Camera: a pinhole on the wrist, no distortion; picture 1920 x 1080 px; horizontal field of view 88.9 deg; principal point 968.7 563.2 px. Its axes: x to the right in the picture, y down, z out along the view. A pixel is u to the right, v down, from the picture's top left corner.
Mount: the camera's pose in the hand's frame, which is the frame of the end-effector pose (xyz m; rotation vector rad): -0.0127 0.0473 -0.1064 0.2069 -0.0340 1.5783
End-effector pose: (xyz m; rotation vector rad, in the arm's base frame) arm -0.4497 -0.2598 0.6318 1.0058 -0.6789 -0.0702
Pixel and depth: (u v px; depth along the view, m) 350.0 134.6 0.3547
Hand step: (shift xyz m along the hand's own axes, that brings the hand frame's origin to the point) 0.1817 -0.2248 0.1909
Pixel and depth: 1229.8 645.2 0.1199
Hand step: -0.0096 0.0605 0.0174
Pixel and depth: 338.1 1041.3 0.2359
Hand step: -0.1006 -0.1411 0.1146
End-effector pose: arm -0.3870 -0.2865 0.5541 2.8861 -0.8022 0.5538
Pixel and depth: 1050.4 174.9 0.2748
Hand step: 0.1259 0.0306 0.1552
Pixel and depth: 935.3 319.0 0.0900
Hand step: 0.0196 0.0311 -0.0209
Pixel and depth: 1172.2 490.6 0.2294
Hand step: 0.0293 0.0600 0.1244
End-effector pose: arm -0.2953 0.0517 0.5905 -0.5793 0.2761 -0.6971
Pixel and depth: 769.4 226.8 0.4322
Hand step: 0.1830 -0.1021 0.2886
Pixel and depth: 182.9 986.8 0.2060
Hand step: -0.0779 -0.1492 0.0803
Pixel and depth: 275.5 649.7 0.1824
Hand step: -0.0081 -0.1084 0.0548
